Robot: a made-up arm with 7 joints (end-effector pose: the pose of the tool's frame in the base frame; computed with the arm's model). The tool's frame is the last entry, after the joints. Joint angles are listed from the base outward.
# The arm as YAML. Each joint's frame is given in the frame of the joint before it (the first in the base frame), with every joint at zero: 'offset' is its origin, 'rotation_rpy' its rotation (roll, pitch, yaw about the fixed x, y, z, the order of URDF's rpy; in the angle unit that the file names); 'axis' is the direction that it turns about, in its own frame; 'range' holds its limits. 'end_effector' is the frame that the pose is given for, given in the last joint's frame.
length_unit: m
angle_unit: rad
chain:
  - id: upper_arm
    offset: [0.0, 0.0, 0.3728]
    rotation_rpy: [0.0, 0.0, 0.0]
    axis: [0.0, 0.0, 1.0]
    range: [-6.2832, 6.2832]
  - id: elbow
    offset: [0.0, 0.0, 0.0]
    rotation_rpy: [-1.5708, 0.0, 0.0]
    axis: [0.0, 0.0, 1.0]
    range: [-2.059, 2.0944]
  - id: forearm
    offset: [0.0, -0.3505, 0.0]
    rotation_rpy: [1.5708, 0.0, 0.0]
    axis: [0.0, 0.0, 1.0]
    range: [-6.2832, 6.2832]
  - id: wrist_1
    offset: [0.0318, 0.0, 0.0]
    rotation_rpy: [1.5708, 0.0, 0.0]
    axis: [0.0, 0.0, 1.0]
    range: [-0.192, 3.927]
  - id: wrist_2
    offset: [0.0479, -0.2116, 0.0]
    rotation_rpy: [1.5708, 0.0, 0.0]
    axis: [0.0, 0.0, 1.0]
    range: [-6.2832, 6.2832]
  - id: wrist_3
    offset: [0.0, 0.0, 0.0]
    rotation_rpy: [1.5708, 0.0, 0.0]
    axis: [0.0, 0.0, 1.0]
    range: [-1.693, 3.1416]
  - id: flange
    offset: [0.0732, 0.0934, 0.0]
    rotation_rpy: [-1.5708, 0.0, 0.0]
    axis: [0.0, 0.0, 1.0]
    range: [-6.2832, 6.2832]
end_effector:
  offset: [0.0, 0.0, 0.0]
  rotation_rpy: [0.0, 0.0, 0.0]
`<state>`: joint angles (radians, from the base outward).
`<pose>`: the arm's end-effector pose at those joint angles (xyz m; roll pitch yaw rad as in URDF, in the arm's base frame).
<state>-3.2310 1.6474 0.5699 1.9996 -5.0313 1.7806 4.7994</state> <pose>-0.4776 -0.1867 0.1680 -0.8963 -0.3816 -3.1141</pose>
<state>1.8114 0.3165 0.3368 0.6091 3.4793 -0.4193 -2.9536</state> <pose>-0.1132 0.1256 0.4316 -2.9730 0.1912 1.6490</pose>
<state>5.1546 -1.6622 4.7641 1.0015 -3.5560 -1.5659 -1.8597</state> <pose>-0.2202 0.1611 0.3196 -2.3557 1.0445 -2.8877</pose>
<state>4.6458 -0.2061 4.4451 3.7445 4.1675 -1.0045 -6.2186</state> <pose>0.0409 -0.0094 0.9082 -0.3561 0.5171 -2.7181</pose>
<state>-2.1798 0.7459 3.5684 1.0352 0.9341 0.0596 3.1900</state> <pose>-0.0395 0.1049 0.7968 1.3999 0.8743 2.8057</pose>
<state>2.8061 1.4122 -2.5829 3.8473 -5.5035 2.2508 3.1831</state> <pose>-0.5041 0.2077 0.3494 -1.1634 -0.1934 -0.6189</pose>
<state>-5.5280 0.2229 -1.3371 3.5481 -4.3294 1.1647 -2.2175</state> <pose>-0.0034 0.2228 0.9675 1.4727 0.8807 2.9675</pose>
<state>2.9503 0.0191 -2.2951 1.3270 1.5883 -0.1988 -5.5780</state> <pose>0.3050 0.1266 0.7039 -1.8556 0.6417 -1.2966</pose>
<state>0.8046 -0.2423 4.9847 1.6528 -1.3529 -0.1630 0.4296</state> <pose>0.2430 -0.1550 0.8411 1.2506 -0.8305 1.4401</pose>
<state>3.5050 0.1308 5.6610 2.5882 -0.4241 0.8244 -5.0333</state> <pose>-0.2482 0.0236 0.9953 -1.3837 -0.6429 0.9037</pose>
